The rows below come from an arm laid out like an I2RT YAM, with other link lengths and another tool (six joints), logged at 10 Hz.
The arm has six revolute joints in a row. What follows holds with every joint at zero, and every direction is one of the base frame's.
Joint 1 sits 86.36 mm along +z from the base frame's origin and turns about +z.
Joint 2 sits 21.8 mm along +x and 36.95 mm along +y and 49.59 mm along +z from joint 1 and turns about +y.
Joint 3 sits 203.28 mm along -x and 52.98 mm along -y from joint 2 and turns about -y.
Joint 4 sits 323.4 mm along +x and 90.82 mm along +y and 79.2 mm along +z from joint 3 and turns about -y.
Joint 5 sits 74 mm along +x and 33.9 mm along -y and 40.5 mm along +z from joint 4 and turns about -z.
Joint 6 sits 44.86 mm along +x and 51.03 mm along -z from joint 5 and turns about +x.
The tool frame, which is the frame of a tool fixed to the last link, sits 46 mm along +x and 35 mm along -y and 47 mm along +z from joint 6; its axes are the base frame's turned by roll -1.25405, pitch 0.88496 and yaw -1.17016 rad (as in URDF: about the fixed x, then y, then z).
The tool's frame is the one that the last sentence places.
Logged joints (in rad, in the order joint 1, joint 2, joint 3, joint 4, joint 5, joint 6), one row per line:
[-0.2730, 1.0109, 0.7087, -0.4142, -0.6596, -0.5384]
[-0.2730, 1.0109, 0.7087, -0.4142, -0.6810, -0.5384]
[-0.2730, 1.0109, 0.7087, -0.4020, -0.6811, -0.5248]
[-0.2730, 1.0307, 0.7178, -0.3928, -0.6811, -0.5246]
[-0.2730, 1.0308, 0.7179, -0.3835, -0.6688, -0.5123]
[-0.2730, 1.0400, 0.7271, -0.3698, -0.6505, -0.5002]
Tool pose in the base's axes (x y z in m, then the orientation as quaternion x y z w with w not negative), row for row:
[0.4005, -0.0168, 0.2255, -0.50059, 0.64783, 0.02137, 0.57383]
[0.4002, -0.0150, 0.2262, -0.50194, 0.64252, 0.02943, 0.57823]
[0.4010, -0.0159, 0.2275, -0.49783, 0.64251, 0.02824, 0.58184]
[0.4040, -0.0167, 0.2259, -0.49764, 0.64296, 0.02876, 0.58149]
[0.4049, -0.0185, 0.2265, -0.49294, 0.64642, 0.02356, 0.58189]
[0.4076, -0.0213, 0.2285, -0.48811, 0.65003, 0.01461, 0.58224]
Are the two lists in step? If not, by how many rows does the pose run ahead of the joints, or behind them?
They are in step.
